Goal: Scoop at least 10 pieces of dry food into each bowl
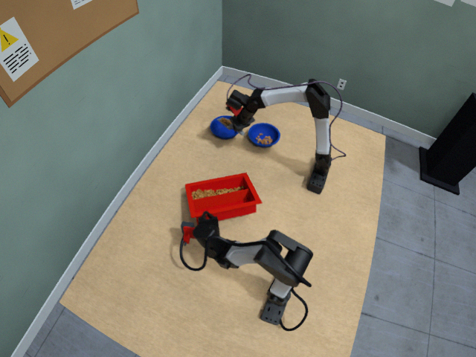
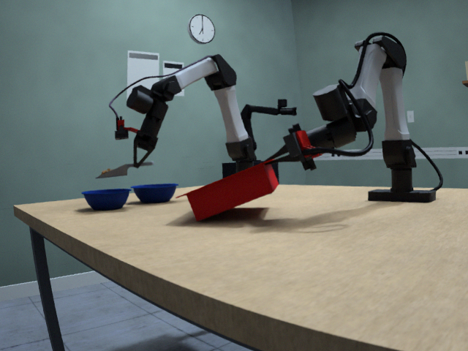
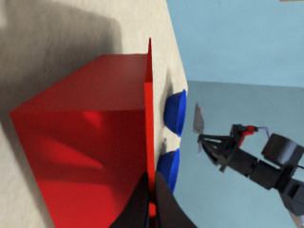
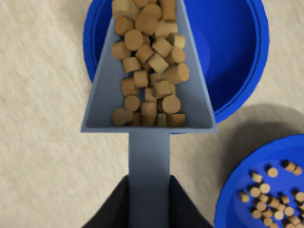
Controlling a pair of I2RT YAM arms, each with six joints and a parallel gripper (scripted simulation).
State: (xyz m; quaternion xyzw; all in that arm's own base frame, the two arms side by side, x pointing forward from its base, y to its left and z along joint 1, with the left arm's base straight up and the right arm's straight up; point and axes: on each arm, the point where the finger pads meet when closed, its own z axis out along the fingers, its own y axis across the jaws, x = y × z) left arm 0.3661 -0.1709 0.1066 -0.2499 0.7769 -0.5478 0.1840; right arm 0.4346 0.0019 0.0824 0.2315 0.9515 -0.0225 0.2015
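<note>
Now: left hand 10 mm past the red box, 120 mm to the left of it and 50 mm above it. Also, from my left hand: grey scoop 110 mm ahead, 470 mm to the right, 10 mm below.
</note>
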